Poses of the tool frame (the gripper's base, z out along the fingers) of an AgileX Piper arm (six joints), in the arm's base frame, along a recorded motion.
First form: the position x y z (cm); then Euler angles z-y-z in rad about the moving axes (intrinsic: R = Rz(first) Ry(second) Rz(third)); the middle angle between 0 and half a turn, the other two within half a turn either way.
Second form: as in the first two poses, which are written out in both.
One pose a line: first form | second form
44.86 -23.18 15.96 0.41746 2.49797 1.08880 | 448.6 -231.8 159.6 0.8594 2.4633 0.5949
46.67 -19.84 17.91 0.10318 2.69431 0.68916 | 466.7 -198.4 179.1 0.7853 2.6031 0.2386
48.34 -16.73 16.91 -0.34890 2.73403 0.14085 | 483.4 -167.3 169.1 0.6632 2.6540 -0.0587
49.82 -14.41 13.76 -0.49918 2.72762 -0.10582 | 498.2 -144.1 137.6 0.5357 2.6885 -0.1715
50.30 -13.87 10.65 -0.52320 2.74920 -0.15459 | 503.0 -138.7 106.5 0.5069 2.7189 -0.1827
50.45 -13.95 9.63 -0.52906 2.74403 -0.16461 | 504.5 -139.5 96.3 0.5004 2.7158 -0.1891
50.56 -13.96 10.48 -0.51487 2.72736 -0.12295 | 505.6 -139.6 104.8 0.5340 2.6901 -0.1807
